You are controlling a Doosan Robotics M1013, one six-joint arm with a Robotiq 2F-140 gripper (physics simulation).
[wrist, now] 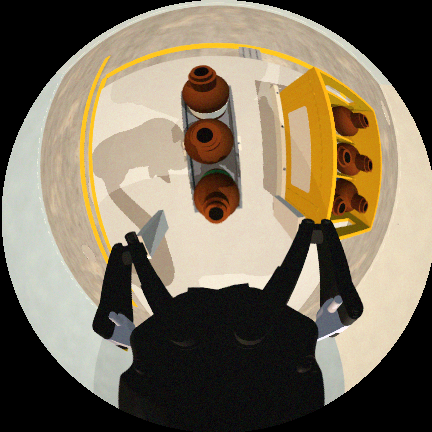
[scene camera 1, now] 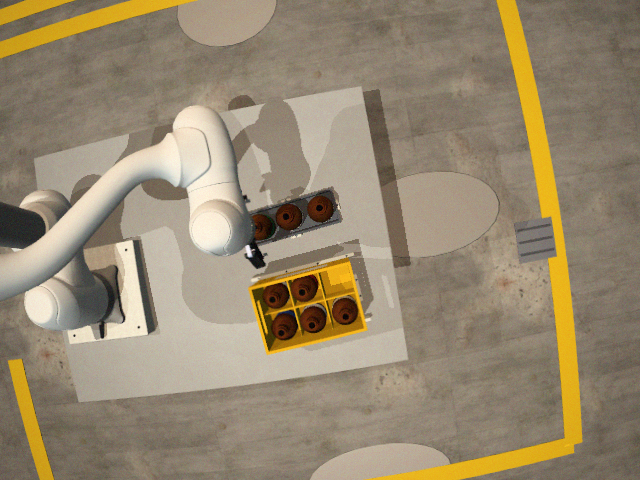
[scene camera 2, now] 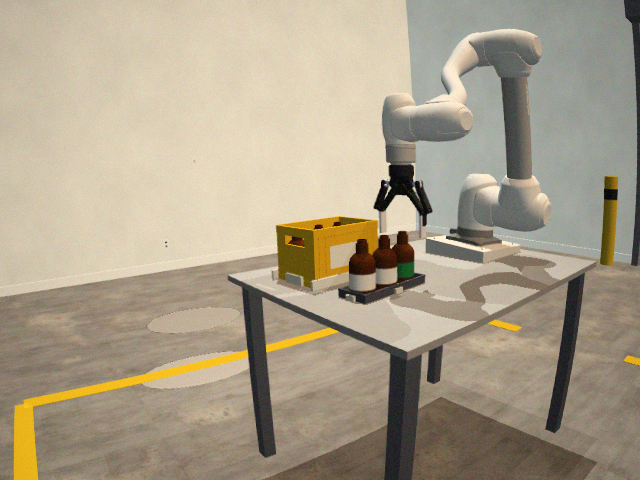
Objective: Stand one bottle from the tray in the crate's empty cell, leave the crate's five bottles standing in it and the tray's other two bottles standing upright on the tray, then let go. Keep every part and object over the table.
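Note:
The yellow crate (scene camera 1: 316, 339) (scene camera 2: 295, 258) (wrist: 321, 150) holds five brown bottles; its empty cell (scene camera 1: 339, 281) is at the far, tray-side corner in scene camera 1. Three brown bottles stand upright in a row on the dark tray (scene camera 1: 336, 200) (scene camera 2: 379, 293): a green-labelled one (scene camera 1: 262, 227) (scene camera 2: 403, 255) (wrist: 216, 200) nearest the arm base, a white-labelled middle one (scene camera 1: 288, 217) (scene camera 2: 384, 259) (wrist: 207, 145), and a white-labelled end one (scene camera 1: 320, 208) (scene camera 2: 362, 266) (wrist: 206, 95). My gripper (scene camera 2: 402, 228) is open and empty, pointing down beyond the green-labelled bottle's end of the tray, fingertips above the table. The arm partly hides it in scene camera 1.
The table (scene camera 1: 170, 361) (scene camera 2: 439, 330) carries the arm's base plate (scene camera 1: 136, 289) (scene camera 2: 465, 249). Low pale blocks edge the crate, which stands beside the tray. In scene camera 1, one finger shows between the tray's line and the crate's near corner. The arm's shadow falls on the table.

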